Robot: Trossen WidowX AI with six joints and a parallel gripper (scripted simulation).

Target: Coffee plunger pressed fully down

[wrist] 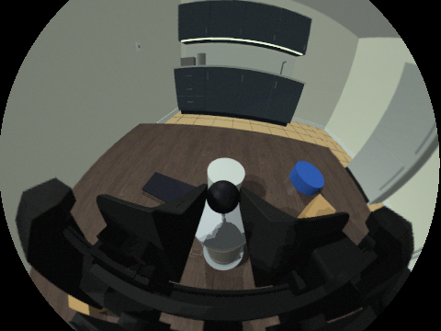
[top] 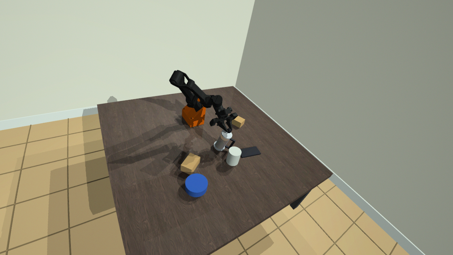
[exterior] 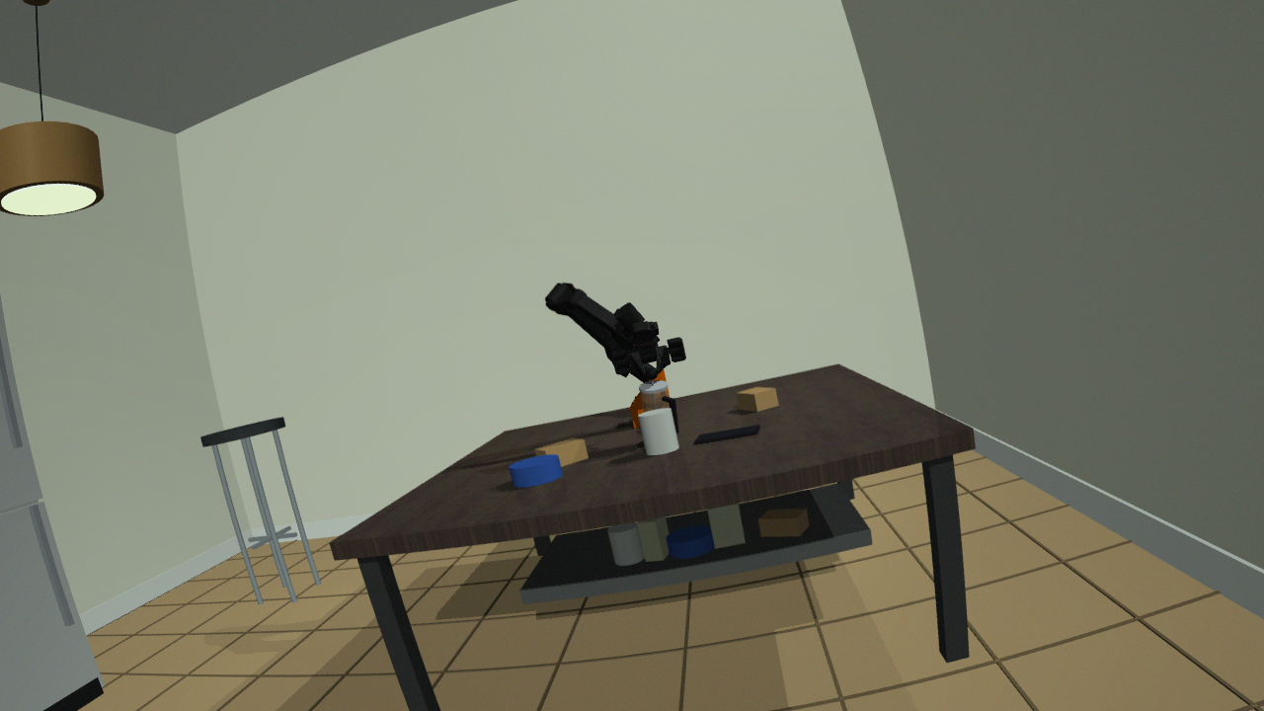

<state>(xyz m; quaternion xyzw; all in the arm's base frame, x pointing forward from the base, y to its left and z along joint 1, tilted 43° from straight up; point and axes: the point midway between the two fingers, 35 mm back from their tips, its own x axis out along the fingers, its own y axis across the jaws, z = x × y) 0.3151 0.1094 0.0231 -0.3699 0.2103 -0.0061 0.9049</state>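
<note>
Now: the glass coffee press 2 cm behind my gripper tip and 9 cm below it. Also, from my gripper tip: black flat slab: 6 cm ahead, 16 cm to the left, 17 cm below.
</note>
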